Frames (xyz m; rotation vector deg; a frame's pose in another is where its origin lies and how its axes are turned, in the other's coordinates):
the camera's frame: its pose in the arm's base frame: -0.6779 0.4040 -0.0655 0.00 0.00 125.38
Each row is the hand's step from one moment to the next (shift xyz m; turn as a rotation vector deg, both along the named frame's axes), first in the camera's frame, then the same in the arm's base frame.
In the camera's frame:
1: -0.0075 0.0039 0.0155 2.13 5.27 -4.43
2: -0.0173 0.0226 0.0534 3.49 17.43 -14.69
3: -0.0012 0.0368 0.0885 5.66 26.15 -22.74
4: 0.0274 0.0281 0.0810 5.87 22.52 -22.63
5: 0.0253 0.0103 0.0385 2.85 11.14 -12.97
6: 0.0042 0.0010 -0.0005 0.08 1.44 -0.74
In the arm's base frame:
1: 0.0012 -0.0084 0.0155 -5.53 -1.31 -4.43
2: -0.0084 -0.0272 0.0534 -16.23 -7.25 -14.69
3: -0.0293 -0.0223 0.0885 -24.60 -10.53 -22.74
4: -0.0388 0.0061 0.0810 -21.76 -8.25 -22.63
5: -0.0230 0.0147 0.0385 -10.73 -4.13 -12.97
6: -0.0032 0.0028 -0.0005 -1.22 -0.77 -0.74

